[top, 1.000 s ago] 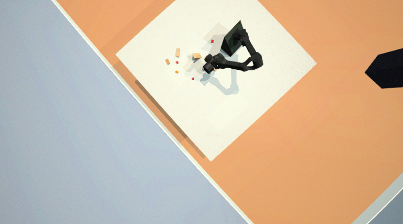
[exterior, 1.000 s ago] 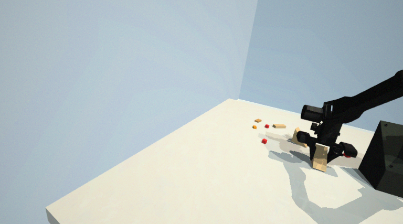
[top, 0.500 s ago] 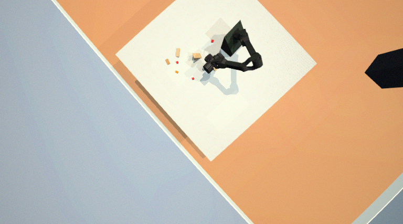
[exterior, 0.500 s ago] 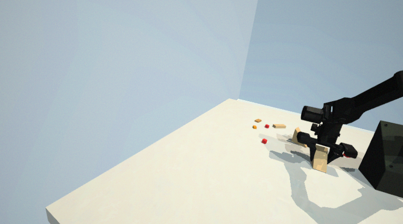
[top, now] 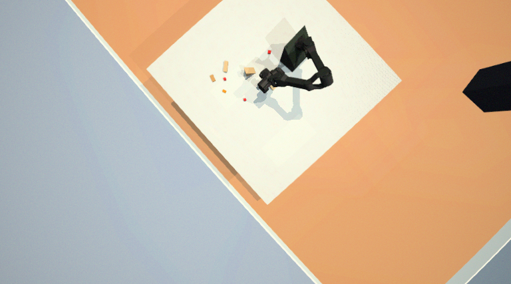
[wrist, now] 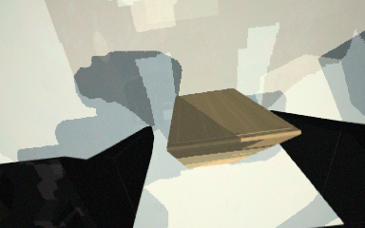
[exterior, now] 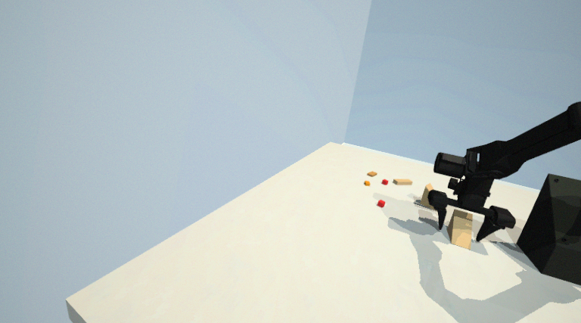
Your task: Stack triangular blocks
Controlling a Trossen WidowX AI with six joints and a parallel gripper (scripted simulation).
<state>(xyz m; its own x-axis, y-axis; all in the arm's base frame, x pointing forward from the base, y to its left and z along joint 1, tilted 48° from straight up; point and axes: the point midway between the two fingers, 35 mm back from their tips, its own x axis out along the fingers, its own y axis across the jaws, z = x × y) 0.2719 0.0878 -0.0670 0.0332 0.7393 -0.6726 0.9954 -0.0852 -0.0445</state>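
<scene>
The triangular block lies 10 mm to the right of my gripper tip and 10 mm above it. Round my gripper tip: orange cube (250 mm ahead, 210 mm to the right); red cube (170 mm behind, 150 mm to the right).
</scene>
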